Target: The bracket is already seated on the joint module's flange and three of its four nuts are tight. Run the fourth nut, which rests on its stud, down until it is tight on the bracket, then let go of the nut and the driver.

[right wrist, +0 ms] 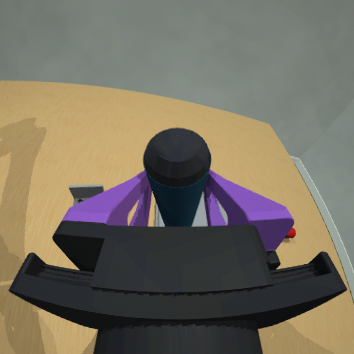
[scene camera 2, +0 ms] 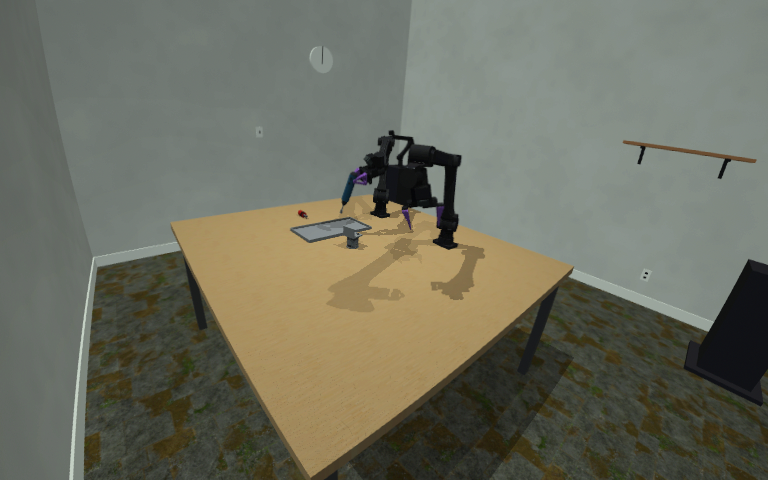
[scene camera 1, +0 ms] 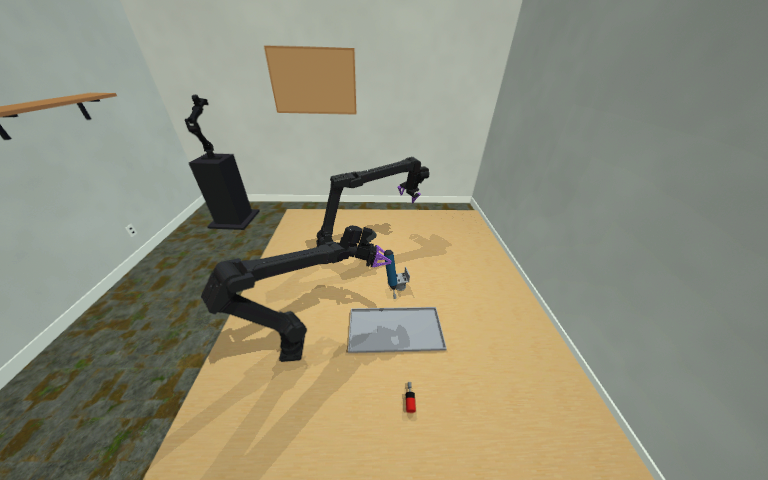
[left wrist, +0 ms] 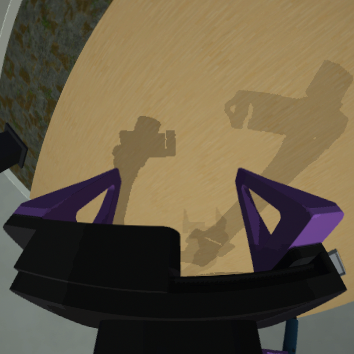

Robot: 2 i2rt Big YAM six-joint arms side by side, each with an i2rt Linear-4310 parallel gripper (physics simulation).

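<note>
The grey bracket stands on the small grey joint module on the table. Its nuts and studs are too small to make out. My right gripper is shut on the blue driver, near its black cap. The driver is tilted, bit downward; in scene camera 2 the bit hangs in the air behind the bracket, apart from it. My left gripper is open and empty, high above the table.
A shallow grey tray lies below the joint module in scene camera 1. A red and black tool lies beyond the tray; its red end shows in the right wrist view.
</note>
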